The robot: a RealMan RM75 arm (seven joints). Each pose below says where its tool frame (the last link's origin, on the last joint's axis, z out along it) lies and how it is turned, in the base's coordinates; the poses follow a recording.
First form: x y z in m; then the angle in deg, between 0 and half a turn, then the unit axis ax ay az.
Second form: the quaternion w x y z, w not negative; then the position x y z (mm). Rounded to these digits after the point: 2 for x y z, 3 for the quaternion.
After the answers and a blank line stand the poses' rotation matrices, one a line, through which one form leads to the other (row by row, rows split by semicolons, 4 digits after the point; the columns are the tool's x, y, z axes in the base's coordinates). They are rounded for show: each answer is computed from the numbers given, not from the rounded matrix.
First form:
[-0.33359 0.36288 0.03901 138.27 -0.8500 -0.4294 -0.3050]
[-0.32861 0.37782 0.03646 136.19 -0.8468 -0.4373 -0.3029]
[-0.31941 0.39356 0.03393 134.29 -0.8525 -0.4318 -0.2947]
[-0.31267 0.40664 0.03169 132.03 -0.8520 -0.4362 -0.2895]
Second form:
[0.356 -0.794 -0.401 -0.285 -333.59 362.88 39.01]
[0.373 -0.786 -0.406 -0.281 -328.61 377.82 36.46]
[0.388 -0.786 -0.398 -0.272 -319.41 393.56 33.93]
[0.406 -0.778 -0.399 -0.265 -312.67 406.64 31.69]

0.5155 0.8405 0.1669; 0.4344 -0.4243 0.7945; 0.7386 -0.3371 -0.5838
0.5128 0.8472 0.1388; 0.4278 -0.3924 0.8142; 0.7443 -0.3582 -0.5637
0.5359 0.8361 0.1176; 0.4142 -0.3817 0.8263; 0.7357 -0.3941 -0.5508
0.5424 0.8355 0.0878; 0.4054 -0.3519 0.8437; 0.7358 -0.4220 -0.5296

